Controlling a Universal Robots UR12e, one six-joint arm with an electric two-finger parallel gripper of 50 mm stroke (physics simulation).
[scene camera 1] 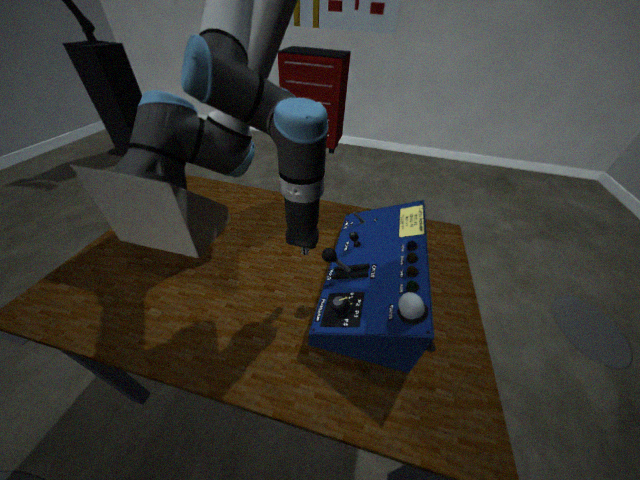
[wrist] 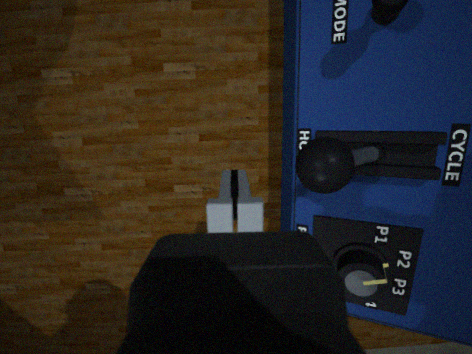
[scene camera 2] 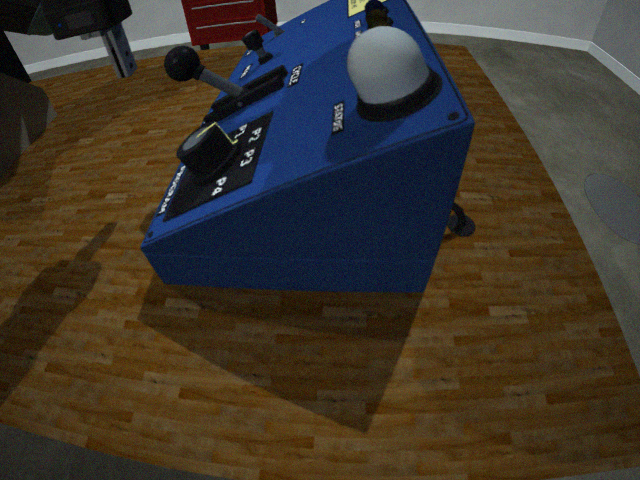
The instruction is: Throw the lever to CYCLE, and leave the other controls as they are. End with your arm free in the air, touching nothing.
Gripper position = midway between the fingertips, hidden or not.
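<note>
A black ball-topped lever (scene camera 2: 182,63) is part of the scene, and the wrist view shows the lever (wrist: 324,165) too. The robot's gripper (scene camera 2: 127,73) is visible as well; scene camera 1 shows the gripper (scene camera 1: 305,252), and the wrist view has the gripper (wrist: 234,184).
</note>
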